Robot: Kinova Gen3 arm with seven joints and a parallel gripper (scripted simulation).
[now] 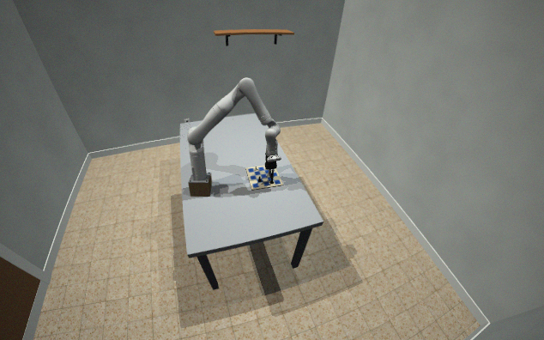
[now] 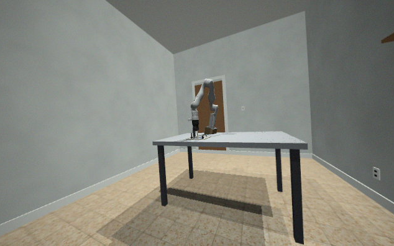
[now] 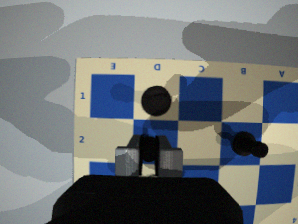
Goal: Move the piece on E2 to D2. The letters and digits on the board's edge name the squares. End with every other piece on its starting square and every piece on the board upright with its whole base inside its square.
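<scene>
My gripper is now 10 mm past the black chess piece, 40 mm to the left of it and 10 mm above it. Round my hand: white pawn (70 mm behind, 120 mm to the left, 30 mm below); chessboard (40 mm behind, 40 mm to the left, 40 mm below).
</scene>
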